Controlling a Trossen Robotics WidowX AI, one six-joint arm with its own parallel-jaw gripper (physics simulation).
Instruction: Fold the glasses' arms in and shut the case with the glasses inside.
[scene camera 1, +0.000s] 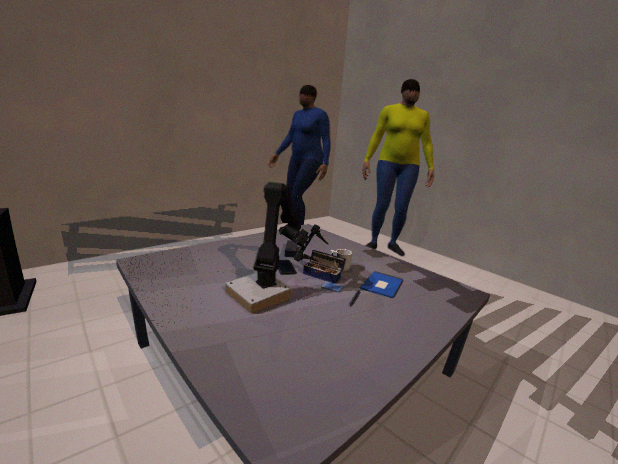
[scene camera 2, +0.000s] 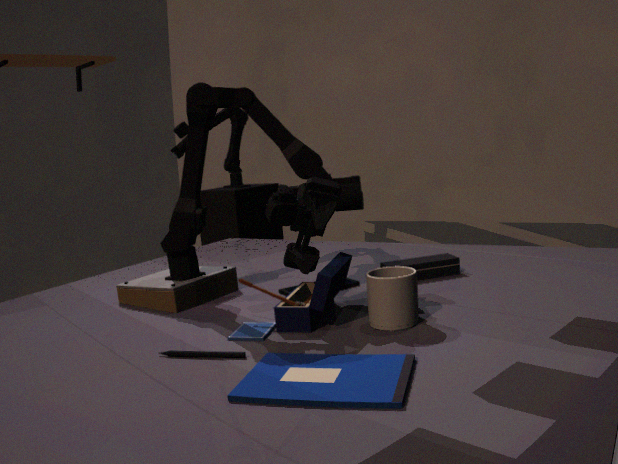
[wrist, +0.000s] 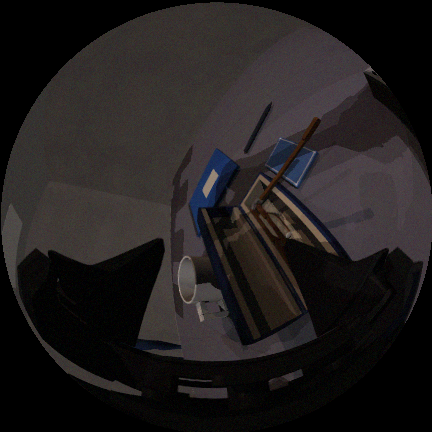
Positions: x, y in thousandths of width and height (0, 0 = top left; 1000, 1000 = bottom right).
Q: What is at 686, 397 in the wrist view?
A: A small blue card.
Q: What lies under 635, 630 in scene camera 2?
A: A beige cup.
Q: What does the small blue card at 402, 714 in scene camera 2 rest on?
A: The table.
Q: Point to my gripper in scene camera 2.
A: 504, 544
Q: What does the dark flat box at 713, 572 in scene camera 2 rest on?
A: The table.
